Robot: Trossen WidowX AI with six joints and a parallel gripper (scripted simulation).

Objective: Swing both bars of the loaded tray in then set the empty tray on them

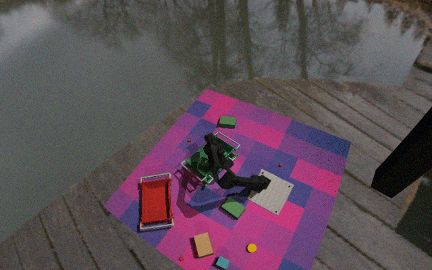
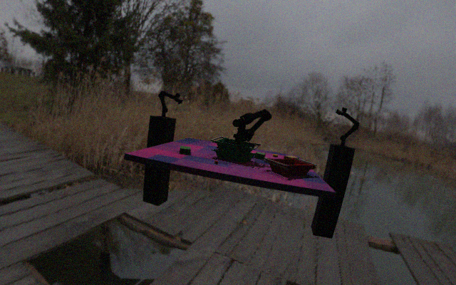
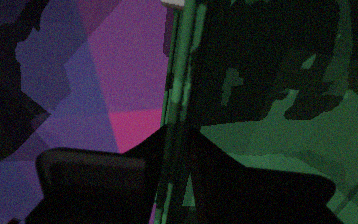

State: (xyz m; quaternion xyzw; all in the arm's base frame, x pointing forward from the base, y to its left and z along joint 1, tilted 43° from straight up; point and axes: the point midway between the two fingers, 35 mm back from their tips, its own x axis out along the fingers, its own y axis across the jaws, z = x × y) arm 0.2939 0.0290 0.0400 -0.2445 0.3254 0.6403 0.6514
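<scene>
Now: gripper tip 8 cm short of the green tray, 2 cm below it and 1 cm to the left of it. From my gripper tip the other things lie so: yellow disc (44 cm behind, 30 cm to the left, 8 cm below); tan block (44 cm to the left, 22 cm behind, 6 cm below); teal block (46 cm to the left, 36 cm behind, 7 cm below).
</scene>
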